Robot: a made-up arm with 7 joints.
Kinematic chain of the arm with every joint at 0, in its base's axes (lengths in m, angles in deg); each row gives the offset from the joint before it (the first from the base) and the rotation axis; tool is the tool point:
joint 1: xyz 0 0 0 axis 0 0.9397 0.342
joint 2: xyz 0 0 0 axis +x
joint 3: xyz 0 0 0 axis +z
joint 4: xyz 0.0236 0 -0.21 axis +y
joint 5: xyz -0.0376 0 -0.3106 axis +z
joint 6: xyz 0 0 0 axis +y
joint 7: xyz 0 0 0 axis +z
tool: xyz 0 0 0
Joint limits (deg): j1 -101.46..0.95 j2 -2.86..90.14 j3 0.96..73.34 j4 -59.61..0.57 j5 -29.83..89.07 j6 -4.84..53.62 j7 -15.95..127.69
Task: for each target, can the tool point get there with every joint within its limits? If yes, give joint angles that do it. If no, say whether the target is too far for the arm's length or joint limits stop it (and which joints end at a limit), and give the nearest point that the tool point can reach.
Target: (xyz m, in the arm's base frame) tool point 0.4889 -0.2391 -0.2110
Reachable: no: too far | nearest point 0.4601 -0.1666 -0.1773 | short by 0.085 m
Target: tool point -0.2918 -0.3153 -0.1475
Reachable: no: joint limits stop it (at a limit: joint 1, joint 2, joint 4) | nearest point -0.0197 -0.0384 -0.5187 | short by 0.537 m
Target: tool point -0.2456 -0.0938 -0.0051
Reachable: no: joint limits stop it (at a limit: joint 1, joint 2, joint 4) | nearest point -0.0239 -0.0320 -0.5190 | short by 0.563 m
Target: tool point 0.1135 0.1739 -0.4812
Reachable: yes | joints -8.00 17.34 29.23 -11.23 35.23 23.63 114.07
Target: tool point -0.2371 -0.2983 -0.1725
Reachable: no: joint limits stop it (at a limit: joint 1, joint 2, joint 4) | nearest point -0.0187 -0.0392 -0.5187 | short by 0.484 m
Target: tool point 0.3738 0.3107 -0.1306
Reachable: yes | joints -30.52 41.84 22.58 -46.45 43.06 35.87 23.04
